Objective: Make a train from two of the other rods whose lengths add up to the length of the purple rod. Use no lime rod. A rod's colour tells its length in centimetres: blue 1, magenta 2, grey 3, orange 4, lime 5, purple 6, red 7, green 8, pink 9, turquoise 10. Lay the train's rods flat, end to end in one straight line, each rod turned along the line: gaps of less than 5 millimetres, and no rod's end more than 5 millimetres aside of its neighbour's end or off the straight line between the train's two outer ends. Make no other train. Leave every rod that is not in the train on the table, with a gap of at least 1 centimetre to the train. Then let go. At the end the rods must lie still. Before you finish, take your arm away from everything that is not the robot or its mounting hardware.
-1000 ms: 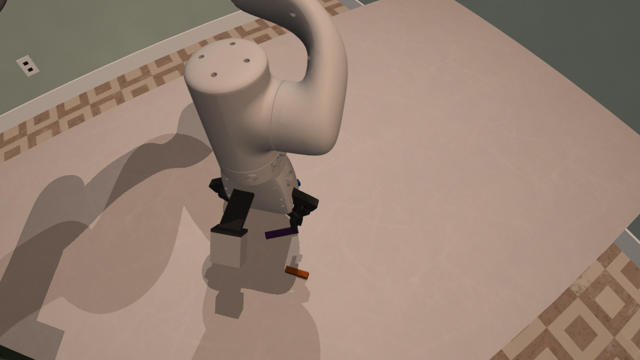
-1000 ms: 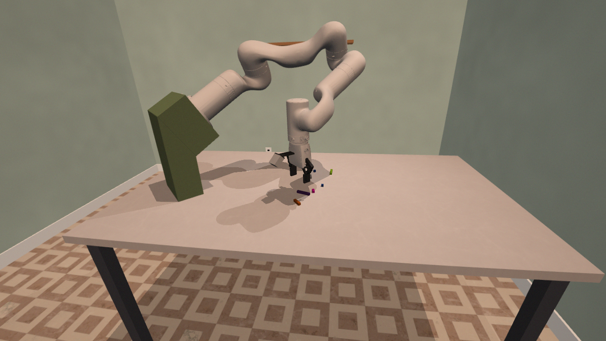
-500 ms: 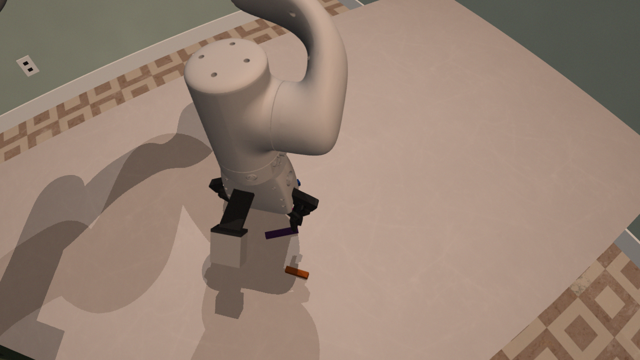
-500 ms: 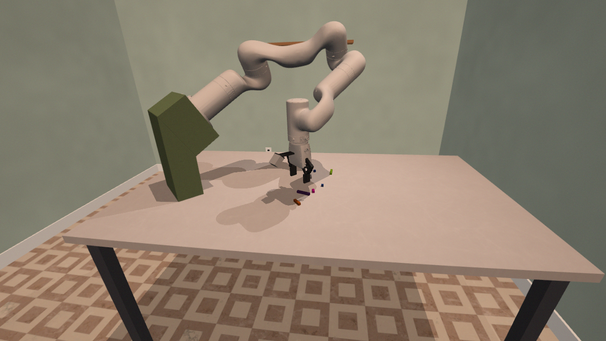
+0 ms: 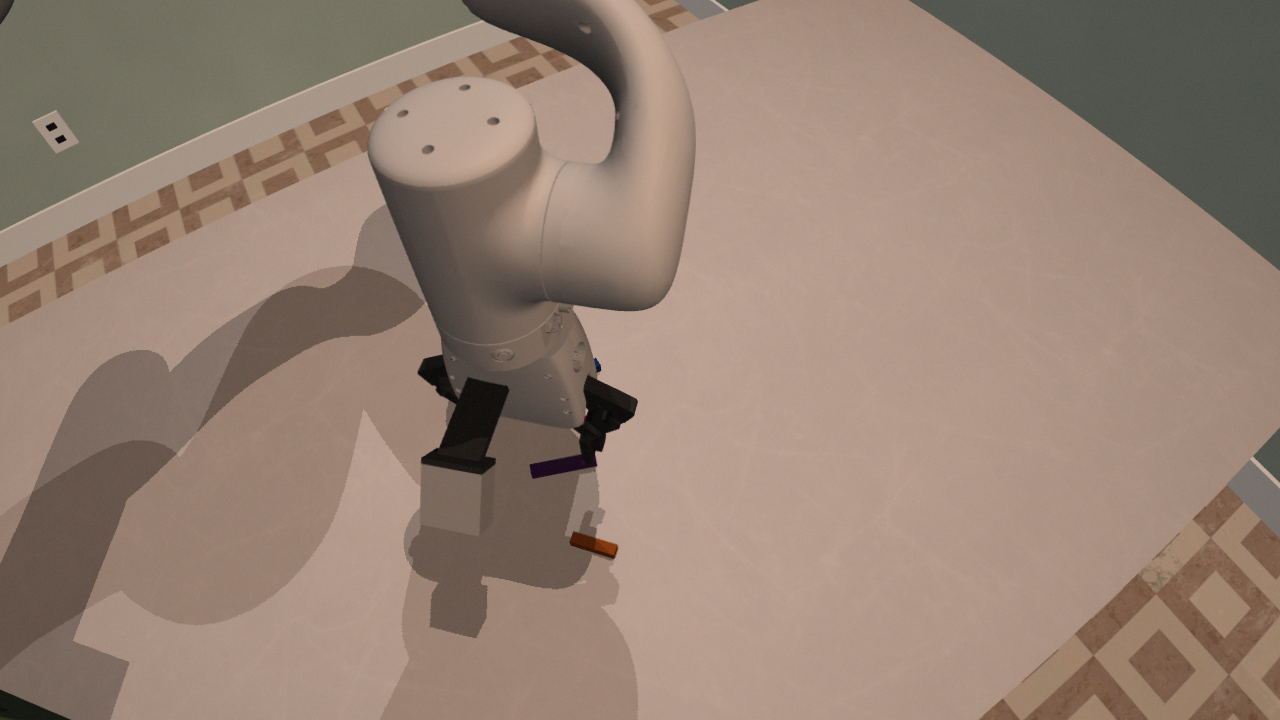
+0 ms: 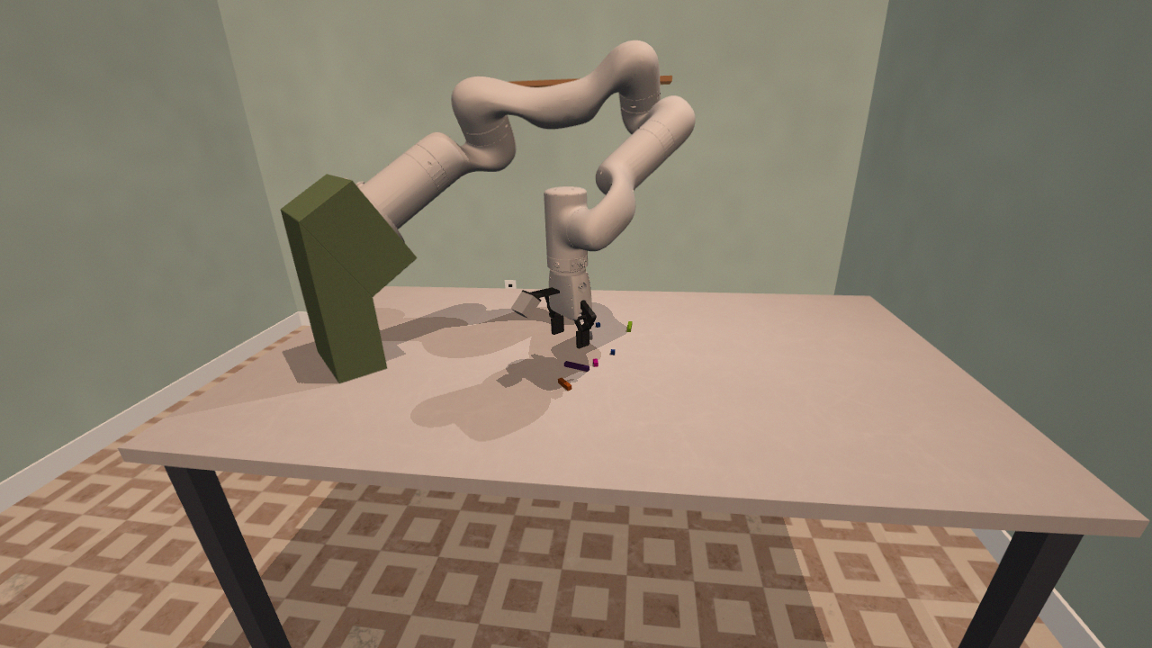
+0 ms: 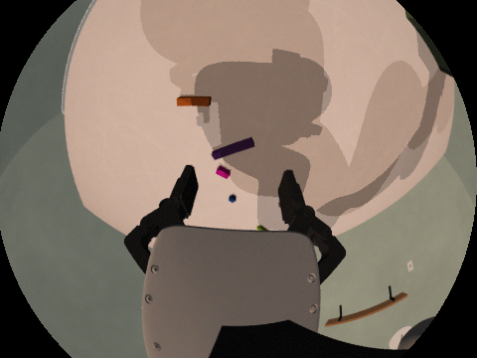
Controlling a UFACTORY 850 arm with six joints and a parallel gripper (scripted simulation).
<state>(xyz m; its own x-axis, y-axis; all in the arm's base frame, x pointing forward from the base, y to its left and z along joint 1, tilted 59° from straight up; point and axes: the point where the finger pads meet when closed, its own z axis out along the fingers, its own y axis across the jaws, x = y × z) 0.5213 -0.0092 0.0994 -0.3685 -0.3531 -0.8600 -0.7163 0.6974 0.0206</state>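
The magenta rod is 50 mm ahead of my hand, 40 mm to the left of it and 80 mm below it. Also, from my hand: grey rod 30 mm behind, 170 mm to the left, 80 mm below; purple rod 10 mm ahead, 80 mm below; orange rod 20 mm ahead, 80 mm to the right, 80 mm below.
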